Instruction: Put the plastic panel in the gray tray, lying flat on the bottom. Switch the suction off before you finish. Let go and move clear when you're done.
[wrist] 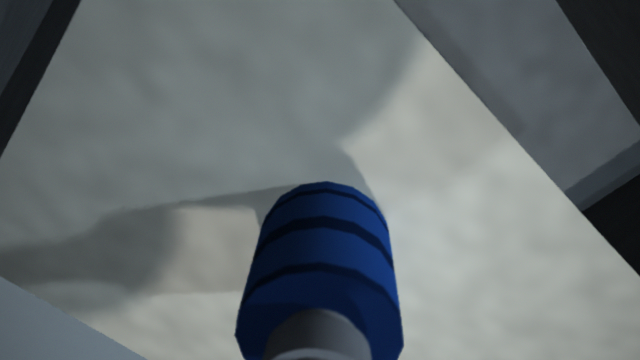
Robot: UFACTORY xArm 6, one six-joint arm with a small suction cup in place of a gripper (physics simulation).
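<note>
The plastic panel, pale gray-white and mottled, fills most of the wrist view under the cup, with shadows across its upper and left parts. My blue suction cup points down onto the panel's face and holds it; their contact is hidden behind the bellows. Part of what looks like the gray tray shows at the upper right, past the panel's straight edge. The panel hides much of what lies below it. I cannot tell how high the panel is above the tray's bottom.
A black band runs along the panel's upper left edge, with a dark gray surface beyond it. Black areas lie at the far right, beside a narrow gray ledge. A light blue-gray surface shows at the lower left.
</note>
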